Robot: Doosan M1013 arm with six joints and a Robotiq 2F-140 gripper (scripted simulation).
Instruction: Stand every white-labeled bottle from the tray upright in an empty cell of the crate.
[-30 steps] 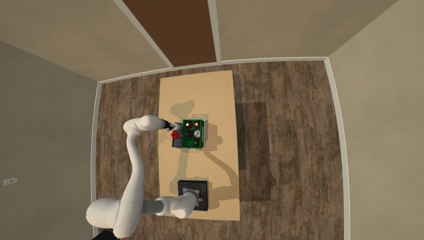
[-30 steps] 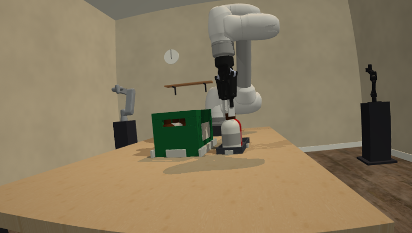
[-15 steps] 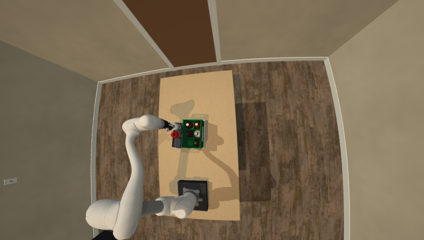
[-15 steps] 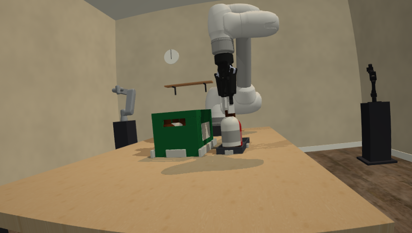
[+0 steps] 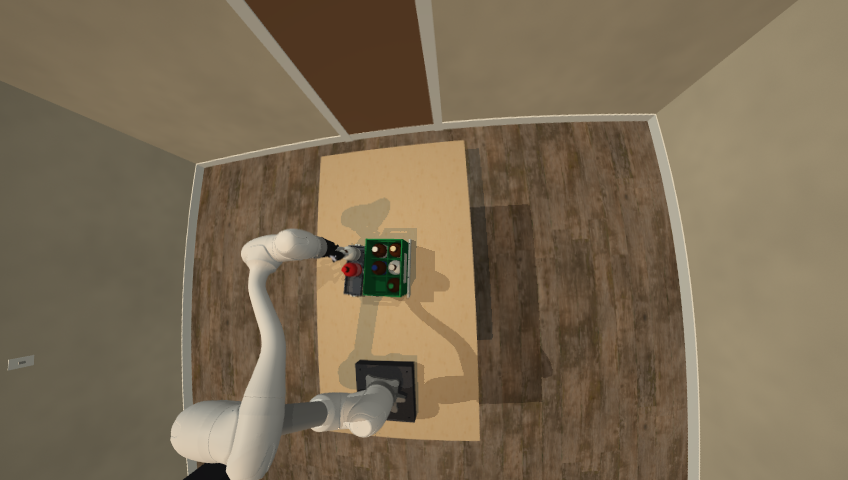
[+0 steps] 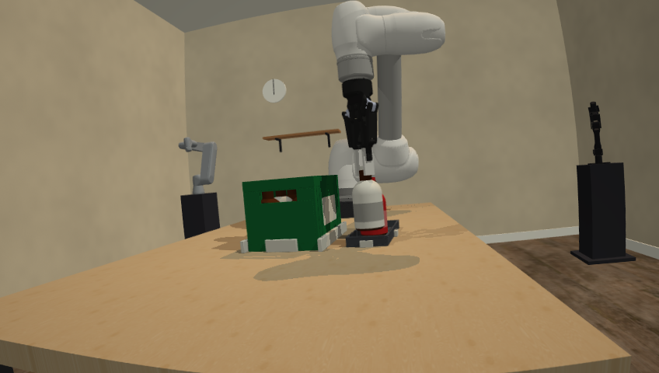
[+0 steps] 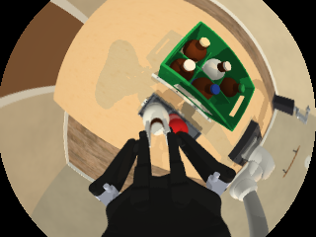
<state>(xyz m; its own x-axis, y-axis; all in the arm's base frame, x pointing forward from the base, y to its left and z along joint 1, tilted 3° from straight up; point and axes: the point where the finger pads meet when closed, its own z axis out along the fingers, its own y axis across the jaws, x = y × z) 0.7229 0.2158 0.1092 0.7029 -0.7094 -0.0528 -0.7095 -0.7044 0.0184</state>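
Right now my hand is 9 cm above the white-labeled bottle. Also, from my hand: dark tray: 19 cm below, 9 cm behind; then green crate: 21 cm to the right, 12 cm below, 6 cm behind; then red-labeled bottle: 12 cm below, 9 cm behind.
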